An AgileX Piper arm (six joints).
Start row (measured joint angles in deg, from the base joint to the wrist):
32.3 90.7 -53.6 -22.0 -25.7 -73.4
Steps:
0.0 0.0 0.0 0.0 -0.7 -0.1
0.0 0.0 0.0 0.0 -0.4 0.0
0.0 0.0 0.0 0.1 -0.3 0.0
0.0 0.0 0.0 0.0 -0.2 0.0
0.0 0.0 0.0 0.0 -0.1 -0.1
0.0 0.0 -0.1 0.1 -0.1 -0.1
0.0 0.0 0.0 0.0 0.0 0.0
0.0 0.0 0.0 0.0 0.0 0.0
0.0 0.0 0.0 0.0 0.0 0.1
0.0 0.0 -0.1 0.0 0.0 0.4
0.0 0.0 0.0 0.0 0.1 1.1
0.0 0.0 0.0 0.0 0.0 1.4
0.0 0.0 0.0 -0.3 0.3 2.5
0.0 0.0 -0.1 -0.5 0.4 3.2
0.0 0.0 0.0 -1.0 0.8 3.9
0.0 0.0 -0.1 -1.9 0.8 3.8
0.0 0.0 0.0 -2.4 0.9 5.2
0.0 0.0 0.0 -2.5 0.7 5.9
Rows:
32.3 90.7 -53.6 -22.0 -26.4 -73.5
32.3 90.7 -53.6 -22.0 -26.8 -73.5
32.3 90.7 -53.6 -21.9 -27.1 -73.5
32.3 90.7 -53.6 -21.9 -27.3 -73.5
32.3 90.7 -53.6 -21.9 -27.4 -73.6
32.3 90.7 -53.7 -21.8 -27.5 -73.7
32.3 90.7 -53.7 -21.8 -27.5 -73.7
32.3 90.7 -53.7 -21.8 -27.5 -73.7
32.3 90.7 -53.7 -21.8 -27.5 -73.6
32.3 90.7 -53.8 -21.8 -27.5 -73.2
32.3 90.7 -53.8 -21.8 -27.4 -72.1
32.3 90.7 -53.8 -21.8 -27.4 -70.7
32.3 90.7 -53.8 -22.1 -27.1 -68.2
32.3 90.7 -53.9 -22.6 -26.7 -65.0
32.3 90.7 -53.9 -23.6 -25.9 -61.1
32.3 90.7 -54.0 -25.5 -25.1 -57.3
32.3 90.7 -54.0 -27.9 -24.2 -52.1
32.3 90.7 -54.0 -30.4 -23.5 -46.2

